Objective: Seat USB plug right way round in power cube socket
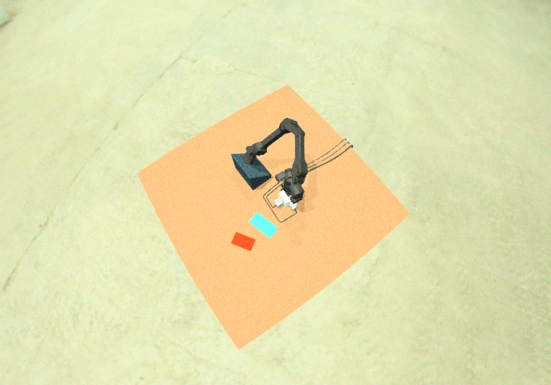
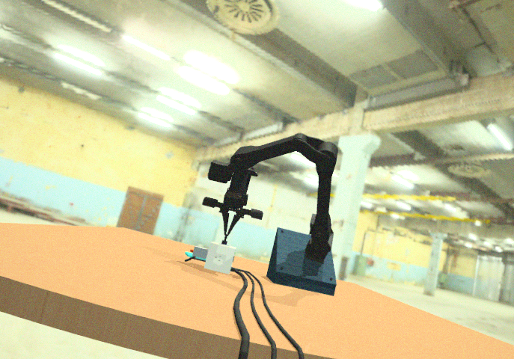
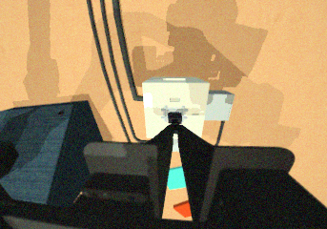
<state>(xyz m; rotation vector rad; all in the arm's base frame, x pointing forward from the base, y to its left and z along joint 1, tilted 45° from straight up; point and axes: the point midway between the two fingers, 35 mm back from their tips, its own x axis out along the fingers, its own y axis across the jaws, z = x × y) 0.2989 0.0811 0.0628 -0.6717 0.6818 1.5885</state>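
The dark USB plug lies 20 mm below my gripper tip. Round my gripper tip: red card 90 mm ahead, 350 mm to the right, 100 mm below; then cyan card 70 mm ahead, 200 mm to the right, 100 mm below.
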